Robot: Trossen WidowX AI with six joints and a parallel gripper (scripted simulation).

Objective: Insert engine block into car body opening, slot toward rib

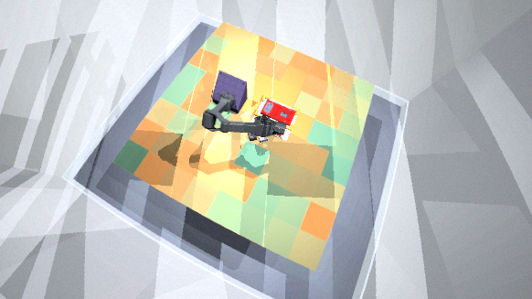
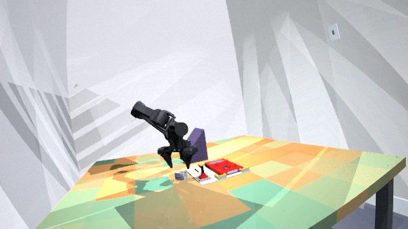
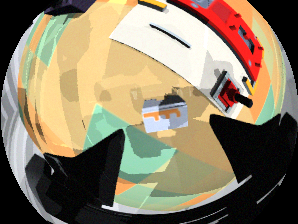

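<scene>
Now: the grey engine block 40 mm below my gripper tip.
</scene>
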